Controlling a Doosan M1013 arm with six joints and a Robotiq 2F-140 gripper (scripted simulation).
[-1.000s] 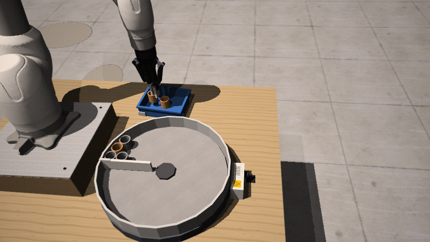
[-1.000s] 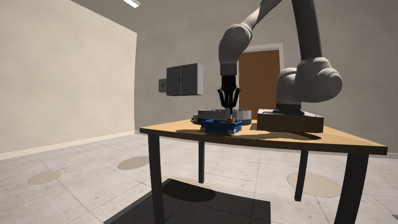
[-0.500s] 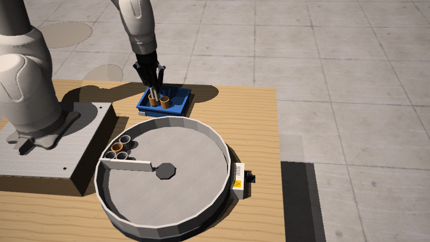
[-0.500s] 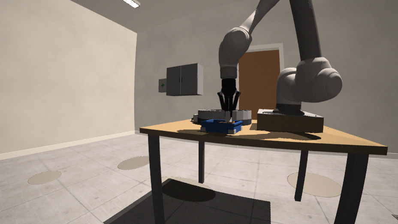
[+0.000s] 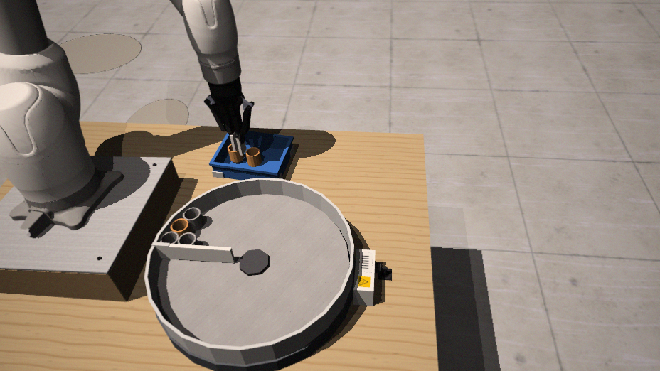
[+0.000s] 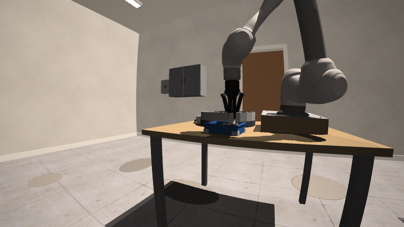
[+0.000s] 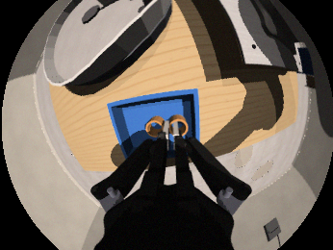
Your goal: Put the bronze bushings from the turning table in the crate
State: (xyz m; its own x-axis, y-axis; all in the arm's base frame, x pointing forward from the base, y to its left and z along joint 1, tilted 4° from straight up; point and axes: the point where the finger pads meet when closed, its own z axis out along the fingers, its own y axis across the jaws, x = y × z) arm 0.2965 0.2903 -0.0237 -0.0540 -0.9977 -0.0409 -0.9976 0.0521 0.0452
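Now: the blue crate 40 mm ahead of my hand and 50 mm below it. The rest, counted from my hand: round grey turning table: 170 mm ahead, 350 mm to the right, 20 mm below.
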